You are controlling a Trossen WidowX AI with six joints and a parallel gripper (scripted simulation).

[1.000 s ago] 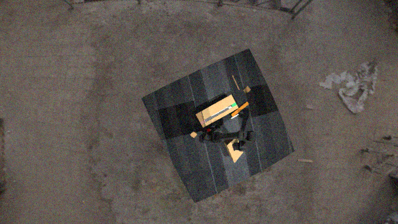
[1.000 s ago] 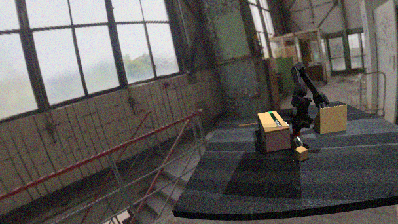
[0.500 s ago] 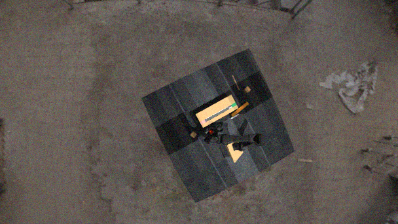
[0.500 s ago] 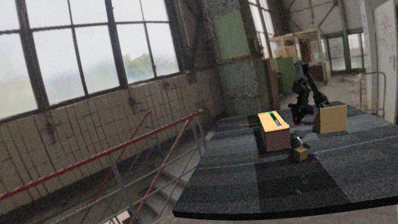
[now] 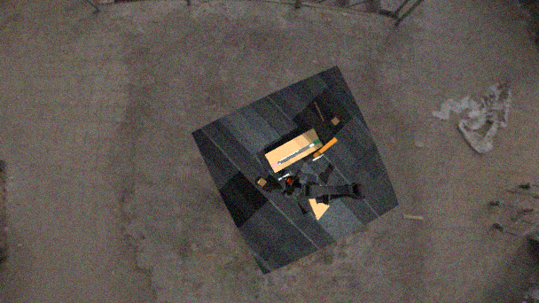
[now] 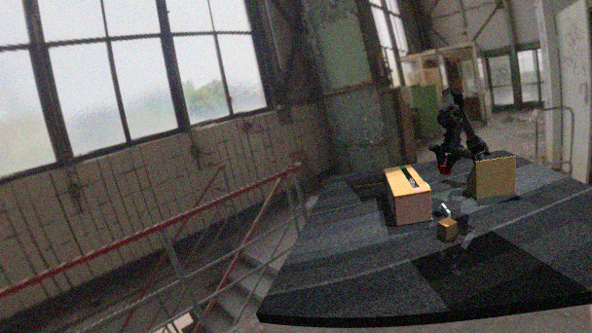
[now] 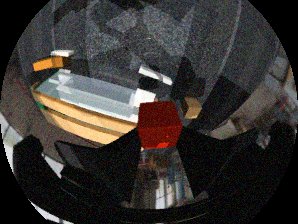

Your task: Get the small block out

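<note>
The red block lies 1 cm behind my gripper tip, 1 cm to the right of it and 1 cm above it. The rest, counted from my gripper tip: orange bar (11 cm ahead, 36 cm to the right, 16 cm below); then thin tan stick (38 cm ahead, 41 cm to the right, 17 cm below).
</note>
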